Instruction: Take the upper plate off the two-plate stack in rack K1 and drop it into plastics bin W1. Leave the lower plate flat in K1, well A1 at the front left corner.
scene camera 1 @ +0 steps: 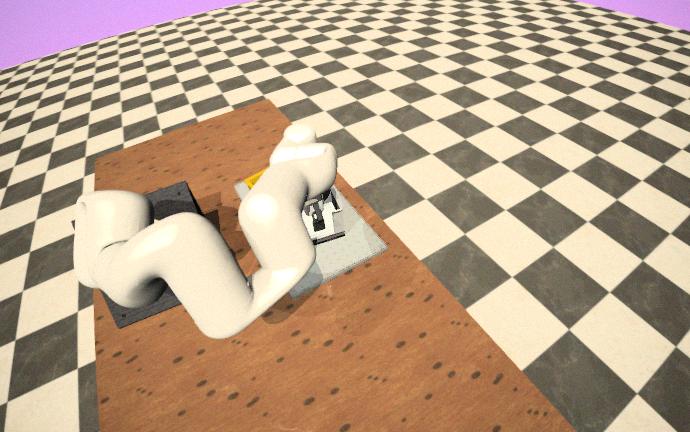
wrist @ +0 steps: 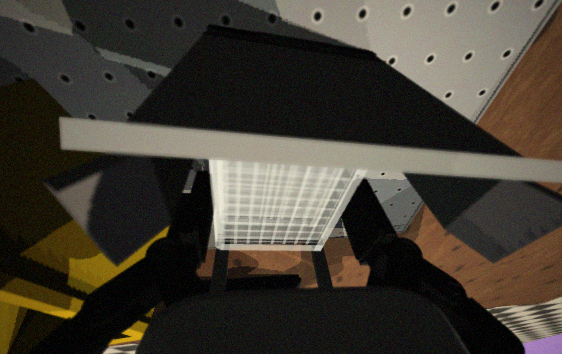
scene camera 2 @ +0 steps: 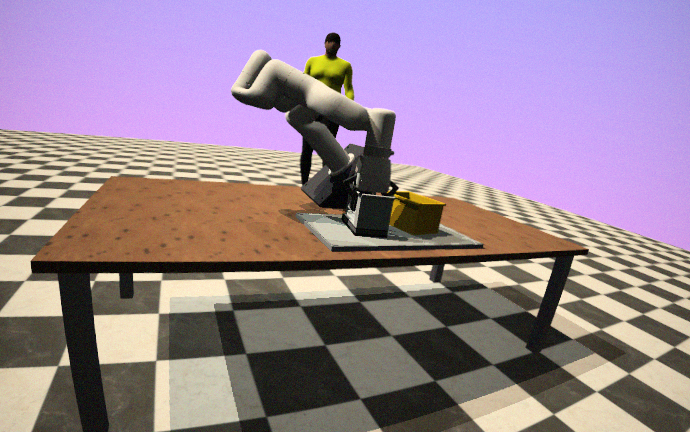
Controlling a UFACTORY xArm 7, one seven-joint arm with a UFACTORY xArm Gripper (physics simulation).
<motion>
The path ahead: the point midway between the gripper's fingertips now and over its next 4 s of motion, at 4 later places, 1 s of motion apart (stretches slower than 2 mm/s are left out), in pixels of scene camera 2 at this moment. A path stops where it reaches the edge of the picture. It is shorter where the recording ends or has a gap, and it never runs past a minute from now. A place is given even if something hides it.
My gripper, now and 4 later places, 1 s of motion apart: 367, 211; 367, 205; 368, 196; 370, 188; 370, 181
</motion>
